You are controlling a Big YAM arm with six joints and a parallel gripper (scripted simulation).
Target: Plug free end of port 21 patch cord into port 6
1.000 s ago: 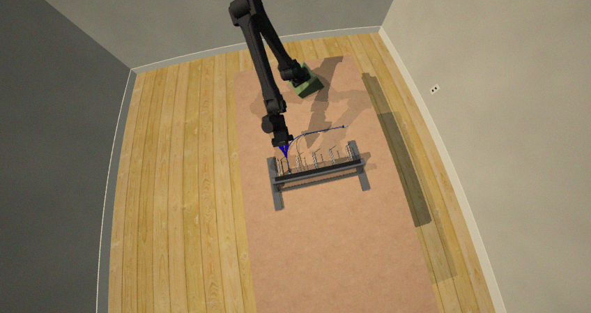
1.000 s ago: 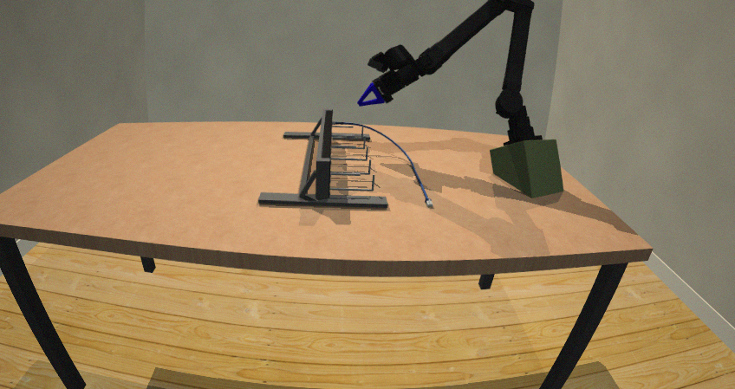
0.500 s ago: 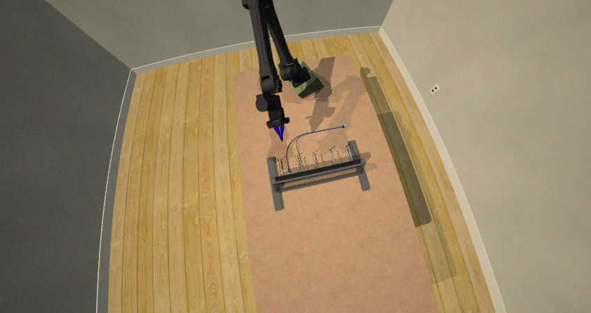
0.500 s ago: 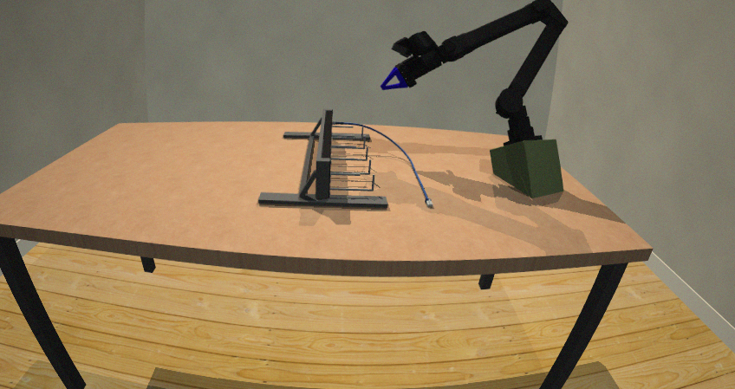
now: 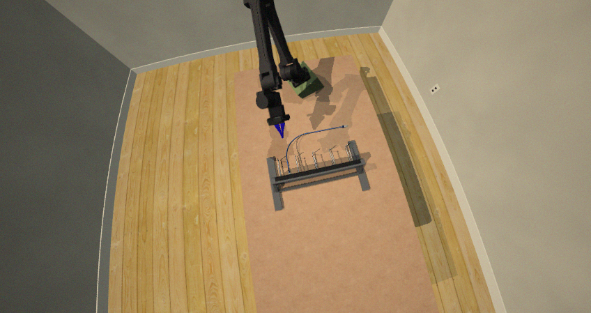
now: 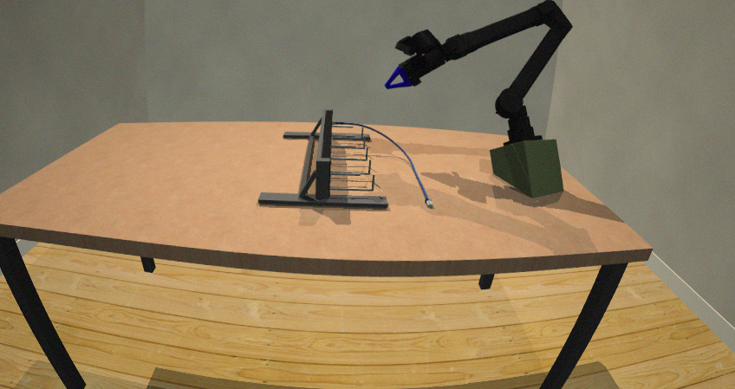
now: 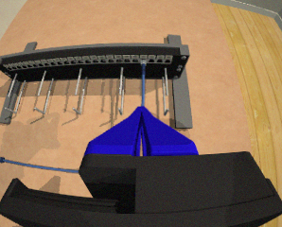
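Now: the plug 10 mm behind my hand, 400 mm to the left of it and 200 mm below it.
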